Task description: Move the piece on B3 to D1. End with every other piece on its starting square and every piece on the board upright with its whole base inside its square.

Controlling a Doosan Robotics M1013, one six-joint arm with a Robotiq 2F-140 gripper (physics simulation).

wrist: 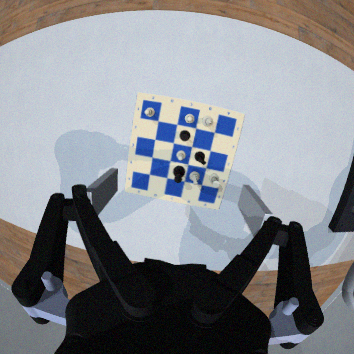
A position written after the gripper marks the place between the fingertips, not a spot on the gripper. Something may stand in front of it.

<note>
In view: the gripper point(178, 187) and a chessboard point(154, 140).
</note>
